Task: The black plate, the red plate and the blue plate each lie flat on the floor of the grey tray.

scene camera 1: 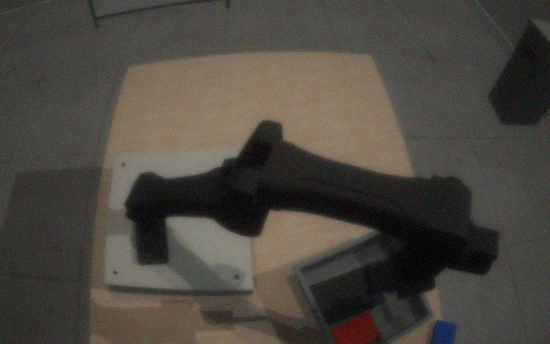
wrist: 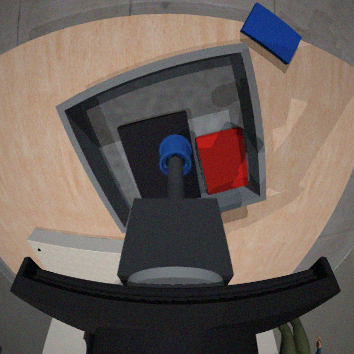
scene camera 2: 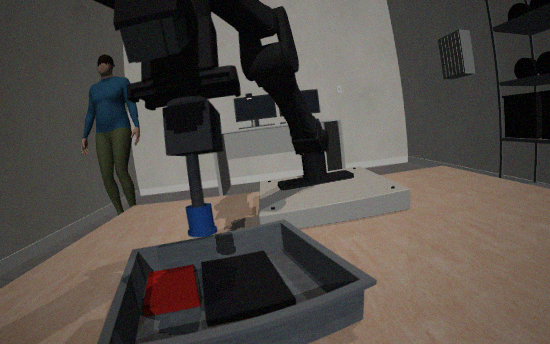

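Pixels of known places: hand, its tool point: (wrist: 174, 148) (scene camera 2: 202, 232); arm's base, origin of its link: (scene camera 1: 150, 220) (scene camera 2: 316, 181).
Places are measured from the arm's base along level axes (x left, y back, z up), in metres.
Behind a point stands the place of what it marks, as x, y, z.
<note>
The grey tray (scene camera 1: 314, 299) {-0.210, -0.305, 0.005} (scene camera 2: 345, 310) {-0.110, -0.495, -0.022} (wrist: 150, 68) {-0.209, -0.520, 0.005} stands upright on the table. The black plate (scene camera 1: 340, 300) {-0.218, -0.364, -0.031} (scene camera 2: 247, 285) {-0.201, -0.402, -0.031} (wrist: 155, 132) {-0.205, -0.434, -0.031} lies flat on its floor. The red plate (scene camera 1: 355, 330) {-0.293, -0.383, -0.032} (scene camera 2: 172, 290) {-0.299, -0.395, -0.032} (wrist: 222, 160) {-0.302, -0.385, -0.032} lies beside it inside the tray and looks flat. The blue plate (scene camera 1: 444, 332) {-0.364, -0.589, -0.035} (wrist: 272, 34) {-0.377, -0.580, -0.035} is outside the tray, near a tray corner, at the table's edge and seemingly partly over it; it does not show in scene camera 2. My suction cup (scene camera 2: 201, 222) (wrist: 175, 147) is bare and hangs above the tray; the arm hides it in scene camera 1.
The white base plate (scene camera 1: 180, 160) {0.139, -0.075, 0.002} (scene camera 2: 340, 205) {-0.010, -0.208, -0.010} (wrist: 75, 255) {0.011, -0.183, -0.003} under my arm stands on the wooden table (scene camera 1: 250, 100) {0.332, -0.255, -0.045} (scene camera 2: 450, 225) {0.157, -0.346, -0.045} (wrist: 30, 150) {0.041, -0.427, -0.045}, near the tray. A person (scene camera 2: 107, 107) stands beyond the table. A shelf unit (scene camera 2: 520, 140) is at the far right in scene camera 2.
</note>
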